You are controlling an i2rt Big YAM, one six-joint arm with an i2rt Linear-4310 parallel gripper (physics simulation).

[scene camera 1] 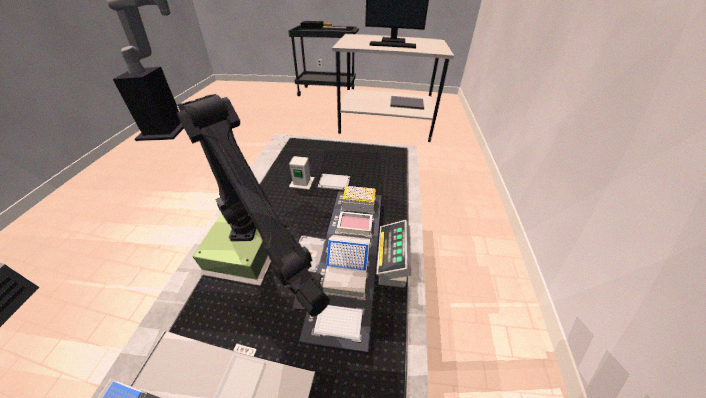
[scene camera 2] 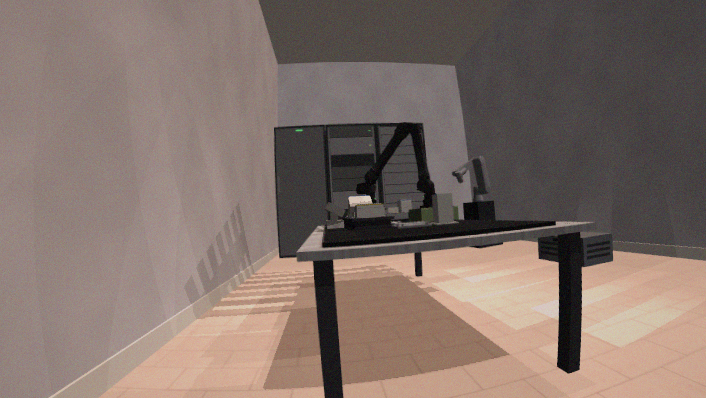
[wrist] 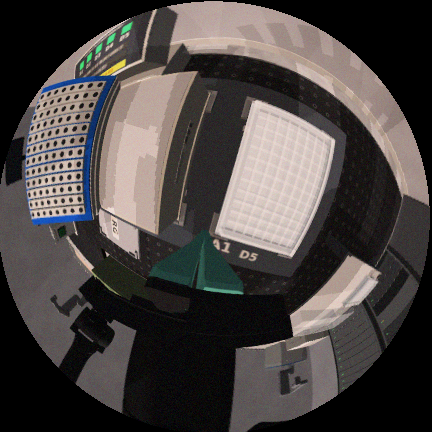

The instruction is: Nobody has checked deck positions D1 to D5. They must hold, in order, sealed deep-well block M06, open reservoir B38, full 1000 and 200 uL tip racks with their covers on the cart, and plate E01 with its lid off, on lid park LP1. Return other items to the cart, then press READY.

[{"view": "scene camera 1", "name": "pink-topped plate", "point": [359,224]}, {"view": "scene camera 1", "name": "yellow-topped tip box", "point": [360,199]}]
